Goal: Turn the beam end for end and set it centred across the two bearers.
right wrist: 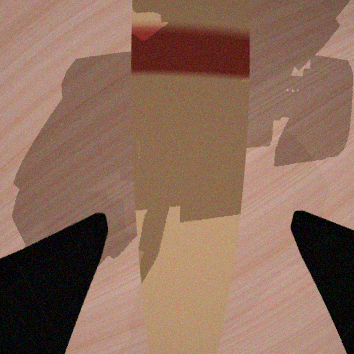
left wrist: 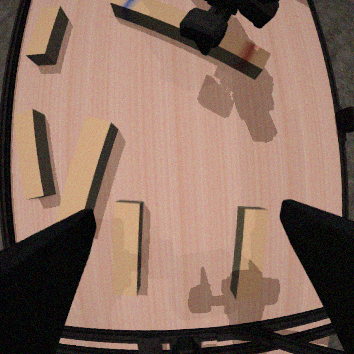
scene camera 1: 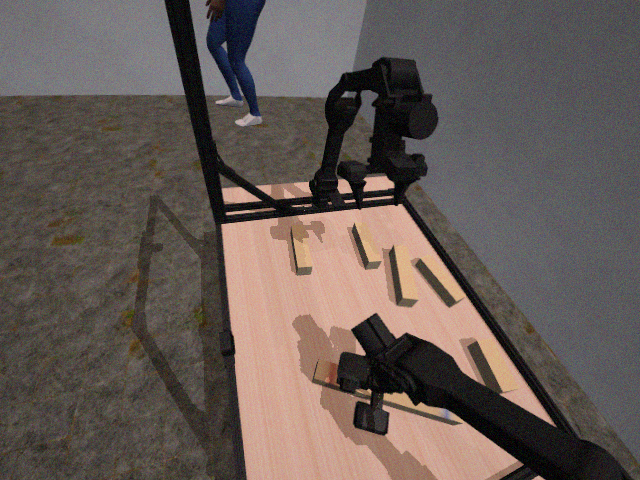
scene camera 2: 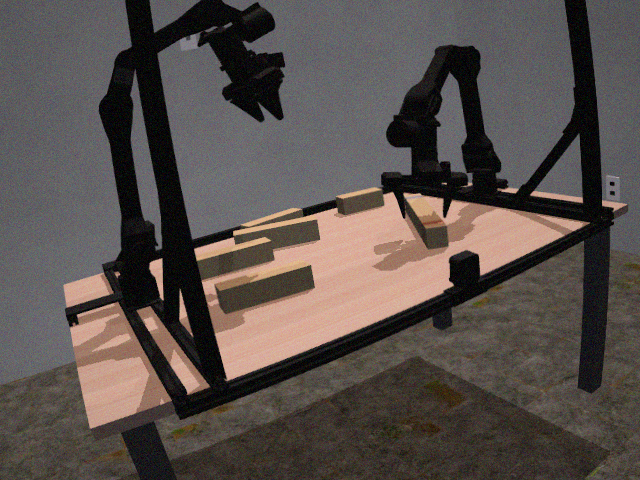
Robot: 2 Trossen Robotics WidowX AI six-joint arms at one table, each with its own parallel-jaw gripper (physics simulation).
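Pixels of known places: left gripper, fingertip midpoint: point(left wrist: 188, 214) point(scene camera 1: 377, 207) point(scene camera 2: 271, 120); right gripper, fingertip midpoint: point(right wrist: 201, 222) point(scene camera 2: 424, 218); left arm's base, link origin: point(left wrist: 185, 348) point(scene camera 1: 319, 202) point(scene camera 2: 141, 302); right arm's base, link origin: point(scene camera 2: 485, 193).
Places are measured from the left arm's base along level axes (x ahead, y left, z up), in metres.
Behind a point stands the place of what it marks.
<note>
The beam point(scene camera 1: 324, 373) @(x 0.582, y -0.168, z 0.025 m) point(scene camera 2: 418, 207) @(x 0.657, y -0.019, z 0.025 m) point(left wrist: 150, 21) @(x 0.673, y 0.036, z 0.008 m) point(right wrist: 190, 260) @(x 0.630, y -0.075, z 0.025 m), a long wooden bar with a red band near one end and a blue band near the other, lies on the table. In scene camera 1 its red end points left, its blue end right. My right gripper point(scene camera 1: 362, 394) point(scene camera 2: 424, 216) @(x 0.617, y -0.085, z 0.018 m) point(right wrist: 201, 222) @(x 0.617, y -0.085, z 0.018 m) is open and low over it, a finger on each side. Two roughly parallel blocks, likely the bearers, are one bearer point(scene camera 1: 301, 253) @(x 0.242, y -0.134, z 0.025 m) point(scene camera 2: 264, 288) @(x 0.199, y -0.148, z 0.007 m) point(left wrist: 254, 240) @(x 0.237, y -0.130, z 0.025 m) and another bearer point(scene camera 1: 367, 246) @(x 0.255, y 0.085, z 0.025 m) point(scene camera 2: 237, 259) @(x 0.233, y 0.073, z 0.004 m) point(left wrist: 127, 240) @(x 0.251, y 0.089, z 0.025 m). My left gripper point(scene camera 1: 378, 205) @(x 0.333, y -0.003, z 0.281 m) point(scene camera 2: 271, 119) @(x 0.333, y -0.003, z 0.281 m) point(left wrist: 188, 214) @(x 0.333, y -0.003, z 0.281 m) is open, high above the table.
Three other wooden blocks lie along one long side: a slanted block point(scene camera 1: 403, 276) @(x 0.390, y 0.145, z 0.031 m) point(left wrist: 90, 162) @(x 0.387, y 0.144, z 0.031 m), a block point(scene camera 1: 439, 281) @(x 0.428, y 0.260, z 0.023 m) point(left wrist: 35, 155) @(x 0.408, y 0.259, z 0.025 m) beside it, and a short block point(scene camera 1: 491, 364) @(x 0.679, y 0.250, z 0.028 m) point(scene camera 2: 360, 201) @(x 0.667, y 0.244, z 0.009 m) point(left wrist: 47, 35) @(x 0.660, y 0.251, z 0.028 m) nearer the beam. A black frame rail point(scene camera 2: 336, 345) @(x 0.201, y -0.380, z -0.025 m) edges the table.
</note>
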